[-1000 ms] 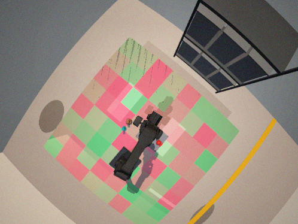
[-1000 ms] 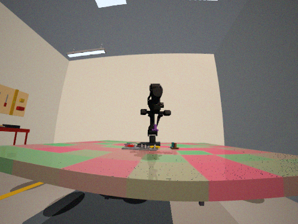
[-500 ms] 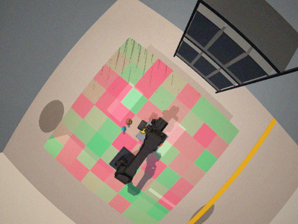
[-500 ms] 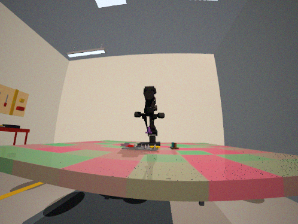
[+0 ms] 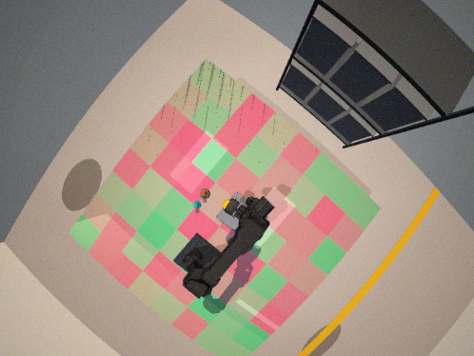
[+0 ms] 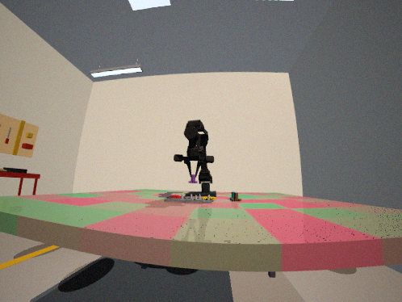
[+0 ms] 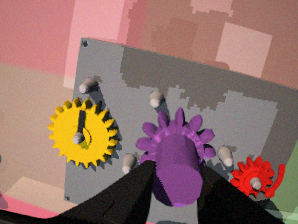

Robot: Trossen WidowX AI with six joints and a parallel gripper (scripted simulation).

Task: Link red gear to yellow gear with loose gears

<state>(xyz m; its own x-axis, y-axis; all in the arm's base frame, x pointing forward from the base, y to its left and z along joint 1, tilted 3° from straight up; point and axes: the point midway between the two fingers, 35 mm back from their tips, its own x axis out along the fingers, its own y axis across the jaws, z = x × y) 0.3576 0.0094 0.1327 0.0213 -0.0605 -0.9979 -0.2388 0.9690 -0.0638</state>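
The red gear lies 100 mm below my gripper tip, 90 mm to the right of it and 40 mm behind it. Also, from my gripper tip: purple gear (10 mm below); red arrow (120 mm to the right, 100 mm below, 30 mm behind); yellow gear (100 mm below, 70 mm to the left, 50 mm behind).
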